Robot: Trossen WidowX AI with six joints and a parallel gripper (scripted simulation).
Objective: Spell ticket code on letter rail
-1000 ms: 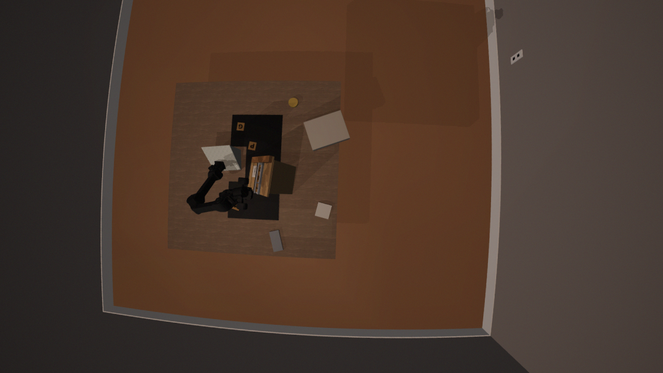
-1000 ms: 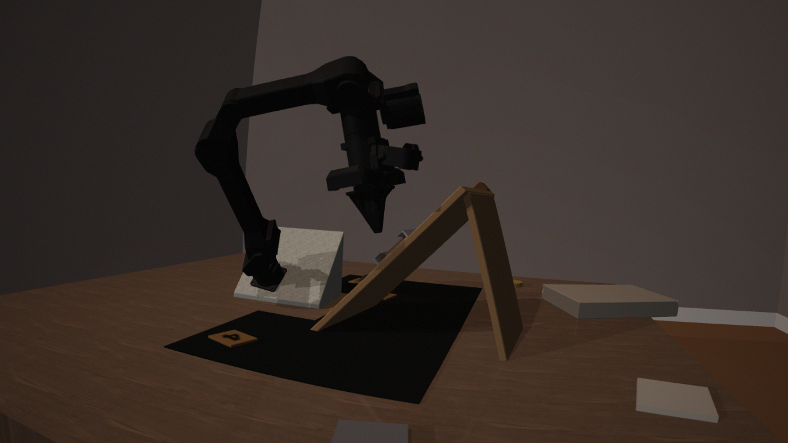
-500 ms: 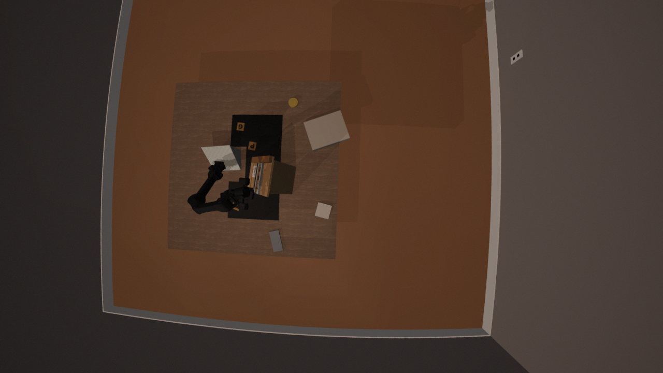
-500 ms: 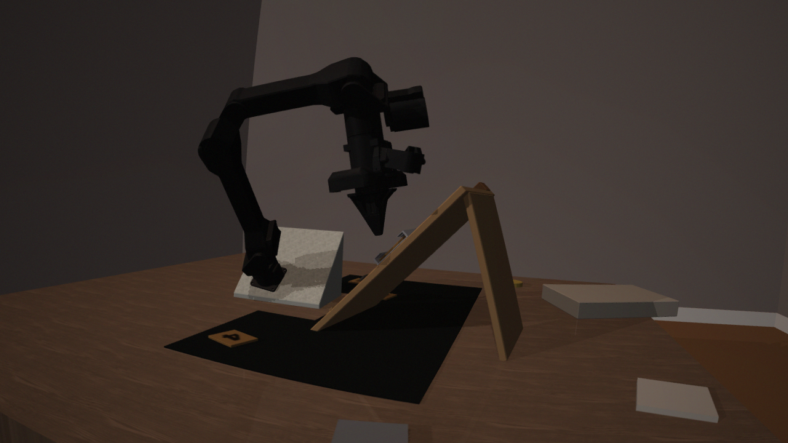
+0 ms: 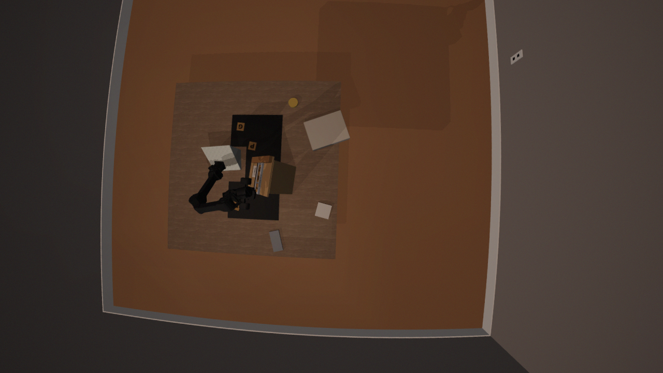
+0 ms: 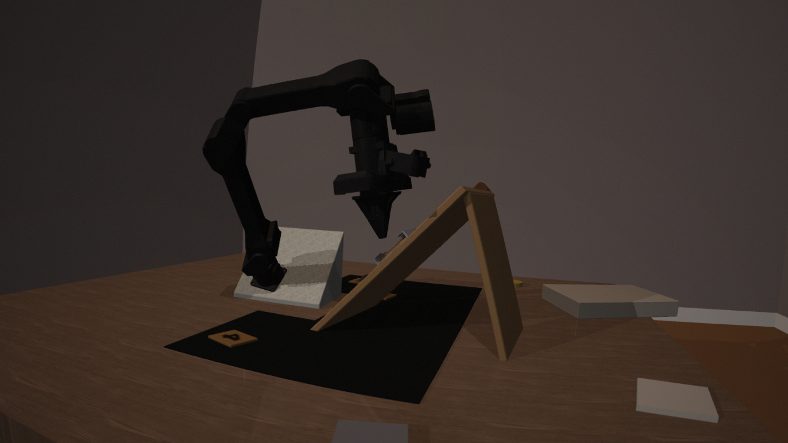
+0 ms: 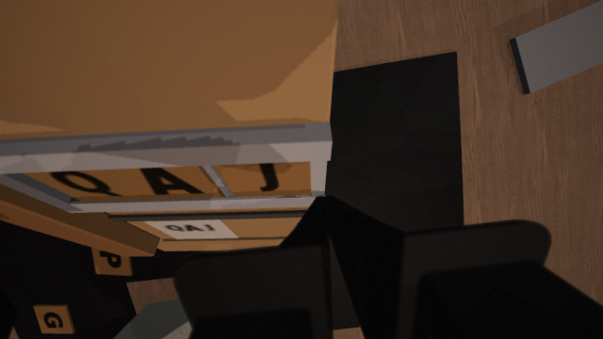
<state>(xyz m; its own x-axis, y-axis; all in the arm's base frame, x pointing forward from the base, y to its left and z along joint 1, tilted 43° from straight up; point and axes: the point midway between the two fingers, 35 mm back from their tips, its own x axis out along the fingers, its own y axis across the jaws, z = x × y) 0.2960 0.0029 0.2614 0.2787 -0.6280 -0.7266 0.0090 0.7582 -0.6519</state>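
My gripper tip is now 2 cm short of the j tile, 3 cm to the right of it and 2 cm above it. Round my gripper tip: black mat (12 cm behind, 19 cm to the left, 17 cm below); q tile (3 cm ahead, 15 cm to the left, 2 cm below); white ticket (4 cm behind, 14 cm to the left, 10 cm below).
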